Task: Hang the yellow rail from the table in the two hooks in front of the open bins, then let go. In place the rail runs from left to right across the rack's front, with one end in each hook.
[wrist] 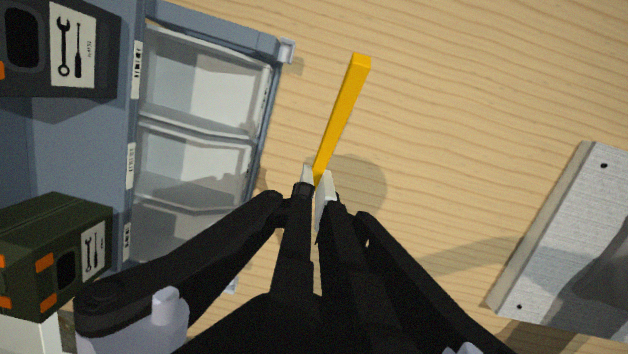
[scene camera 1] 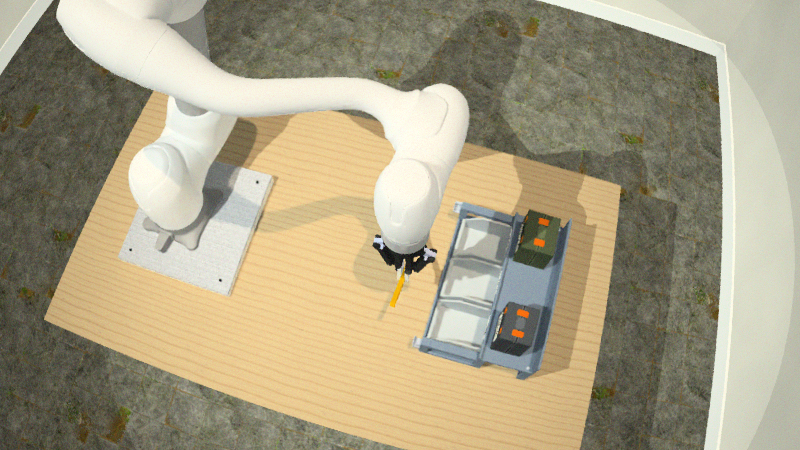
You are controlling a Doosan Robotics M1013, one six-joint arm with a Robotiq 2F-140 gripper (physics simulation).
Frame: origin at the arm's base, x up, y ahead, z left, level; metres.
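Seen in the pictures: gripper, fingertip midpoint: (wrist: 313,180) (scene camera 1: 404,274); arm's base at its link origin: (scene camera 1: 182,211).
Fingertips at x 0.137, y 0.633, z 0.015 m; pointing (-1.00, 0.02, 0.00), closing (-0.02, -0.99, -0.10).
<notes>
Offsets run from my fingertips to a thing's top centre. "spot": to the spot under its first point. Level surfaces: height alone.
The yellow rail (scene camera 1: 396,292) (wrist: 342,117) is held between the fingertips of my gripper (scene camera 1: 403,272) (wrist: 313,180), which is shut on it. The rail is raised above the table, with its shadow apart from it in the scene view. Its far end points away from the fingers; its other part is hidden by the gripper. The blue-grey rack (scene camera 1: 525,284) (wrist: 75,145) stands to the right in the scene view, apart from the rail. One pale hook @[spot: dx -0.113, dy +0.077, dz -0.109 m] (scene camera 1: 416,342) (wrist: 286,51) and another hook @[spot: dx -0.114, dy +0.053, dz +0.257 m] (scene camera 1: 458,207) (wrist: 231,286) stick out at its front corners, beside the open bins (scene camera 1: 471,279) (wrist: 225,100).
A dark green toolbox @[dx +0.030, dy +0.260, dz +0.201 m] (scene camera 1: 537,239) (wrist: 52,250) and a dark grey toolbox @[dx +0.055, dy +0.273, dz -0.030 m] (scene camera 1: 515,329) (wrist: 107,55) sit on the rack behind the bins. The metal base plate (scene camera 1: 234,223) (wrist: 555,235) lies on the wooden table @[dx -0.169 m] (scene camera 1: 313,313) (wrist: 475,100), at the left in the scene view.
</notes>
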